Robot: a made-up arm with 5 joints.
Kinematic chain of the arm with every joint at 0, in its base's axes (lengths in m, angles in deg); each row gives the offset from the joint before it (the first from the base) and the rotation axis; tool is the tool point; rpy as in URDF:
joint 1: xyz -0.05 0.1 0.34 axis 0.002 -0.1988 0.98
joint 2: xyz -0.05 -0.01 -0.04 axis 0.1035 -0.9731 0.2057
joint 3: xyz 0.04 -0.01 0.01 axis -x
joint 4: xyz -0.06 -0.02 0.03 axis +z
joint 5: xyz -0.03 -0.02 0 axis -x
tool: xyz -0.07 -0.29 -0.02 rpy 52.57 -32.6 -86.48
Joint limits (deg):
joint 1: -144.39..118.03
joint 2: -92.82..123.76
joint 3: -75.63..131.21
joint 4: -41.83..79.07
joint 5: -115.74..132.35
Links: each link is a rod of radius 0.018 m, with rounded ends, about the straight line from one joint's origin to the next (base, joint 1, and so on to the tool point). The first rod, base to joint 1, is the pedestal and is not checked.
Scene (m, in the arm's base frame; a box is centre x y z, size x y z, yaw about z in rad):
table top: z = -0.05
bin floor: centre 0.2 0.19 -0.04 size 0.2 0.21 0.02 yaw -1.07
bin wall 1: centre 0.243 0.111 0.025 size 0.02 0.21 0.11 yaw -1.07
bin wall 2: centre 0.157 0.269 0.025 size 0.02 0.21 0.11 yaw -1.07
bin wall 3: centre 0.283 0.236 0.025 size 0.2 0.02 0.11 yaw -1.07
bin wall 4: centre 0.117 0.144 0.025 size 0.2 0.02 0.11 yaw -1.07
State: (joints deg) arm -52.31 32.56 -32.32 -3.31 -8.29
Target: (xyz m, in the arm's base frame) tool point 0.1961 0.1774 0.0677
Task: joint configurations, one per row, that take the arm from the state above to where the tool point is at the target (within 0.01 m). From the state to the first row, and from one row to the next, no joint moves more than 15 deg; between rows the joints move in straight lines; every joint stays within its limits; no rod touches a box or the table.
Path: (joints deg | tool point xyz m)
1: -55.49 37.76 -18.60 -7.13 2.88 | -0.4013 -0.0067 0.1910
2: -58.67 42.97 -4.88 -10.96 14.04 | -0.4513 0.0632 0.2891
3: -61.85 48.17 8.84 -14.78 25.21 | -0.4574 0.1768 0.3644
4: -65.03 53.38 22.55 -18.61 36.37 | -0.4122 0.3077 0.4000
5: -68.21 58.58 36.27 -22.43 47.54 | -0.3190 0.4237 0.3906
6: -71.39 63.79 49.99 -26.26 58.70 | -0.1919 0.4949 0.3421
7: -74.57 68.99 63.71 -30.08 69.87 | -0.0531 0.5018 0.2716
8: -77.75 74.19 77.43 -33.90 81.04 | 0.0717 0.4404 0.2010
9: -80.93 79.40 91.15 -37.73 92.20 | 0.1596 0.3235 0.1524
10: -84.11 84.60 104.87 -41.55 103.37 | 0.1961 0.1774 0.1418
11: -96.10 87.38 102.06 -41.64 94.57 | 0.1996 0.1784 0.1183
12: -108.09 90.15 99.26 -41.74 85.78 | 0.1998 0.1779 0.0933
13: -120.08 92.93 96.45 -41.83 76.98 | 0.1961 0.1774 0.0677

